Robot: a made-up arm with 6 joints.
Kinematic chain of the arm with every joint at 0, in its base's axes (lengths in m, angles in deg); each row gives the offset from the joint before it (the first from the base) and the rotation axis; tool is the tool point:
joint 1: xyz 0 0 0.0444 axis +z
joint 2: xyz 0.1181 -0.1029 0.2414 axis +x
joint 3: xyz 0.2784 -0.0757 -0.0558 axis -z
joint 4: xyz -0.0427 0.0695 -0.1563 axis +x
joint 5: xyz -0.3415 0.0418 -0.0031 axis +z
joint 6: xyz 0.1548 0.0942 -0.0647 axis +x
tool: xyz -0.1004 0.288 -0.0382
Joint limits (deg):
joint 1: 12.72..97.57
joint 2: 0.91..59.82
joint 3: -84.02..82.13
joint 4: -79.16..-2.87
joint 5: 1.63..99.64
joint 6: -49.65..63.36
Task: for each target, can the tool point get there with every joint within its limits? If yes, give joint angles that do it. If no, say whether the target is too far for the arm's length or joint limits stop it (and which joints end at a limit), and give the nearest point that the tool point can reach.
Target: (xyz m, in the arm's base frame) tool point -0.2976 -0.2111 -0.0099
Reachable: yes | joints 39.40 42.94 -21.38 -37.40 73.54 28.33
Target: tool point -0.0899 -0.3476 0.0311
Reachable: yes | joints 71.42 43.94 -20.05 -40.31 84.71 37.18
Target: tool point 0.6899 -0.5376 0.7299
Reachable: no: joint limits stop it (at a limit: joint 2, joint 3, joint 4, joint 5, joint 6) | nearest point 0.6564 -0.5115 0.2322 | short by 0.500 m
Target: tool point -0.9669 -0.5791 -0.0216
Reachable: no: joint limits stop it (at a limit: joint 1) | nearest point -0.5104 -0.1781 0.1149 | short by 0.623 m
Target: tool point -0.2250 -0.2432 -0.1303
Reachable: yes | joints 86.67 33.31 -18.99 -24.82 40.91 -14.33
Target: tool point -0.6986 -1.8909 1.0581
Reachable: no: too far | nearest point 0.0324 -0.7100 0.1558 | short by 1.656 m
